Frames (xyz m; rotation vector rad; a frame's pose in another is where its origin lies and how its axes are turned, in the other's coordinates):
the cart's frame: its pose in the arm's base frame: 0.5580 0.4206 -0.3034 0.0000 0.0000 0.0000
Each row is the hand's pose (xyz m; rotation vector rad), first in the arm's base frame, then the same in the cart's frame.
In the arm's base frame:
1: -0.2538 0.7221 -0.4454 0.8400 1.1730 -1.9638
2: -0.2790 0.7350 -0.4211 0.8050 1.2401 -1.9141
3: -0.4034 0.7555 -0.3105 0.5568 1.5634 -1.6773
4: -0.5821 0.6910 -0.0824 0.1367 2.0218 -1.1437
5: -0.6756 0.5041 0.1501 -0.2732 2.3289 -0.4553
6: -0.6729 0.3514 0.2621 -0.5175 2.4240 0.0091
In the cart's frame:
1: -0.8118 0.3015 -0.1420 0.8400 1.1730 -1.9638
2: -0.8370 0.3144 -0.1177 0.8050 1.2401 -1.9141
3: -0.9614 0.3349 -0.0071 0.5568 1.5634 -1.6773
4: -1.1401 0.2704 0.2210 0.1367 2.0218 -1.1437
5: -1.2336 0.0835 0.4535 -0.2732 2.3289 -0.4553
6: -1.2309 -0.0692 0.5655 -0.5175 2.4240 0.0091

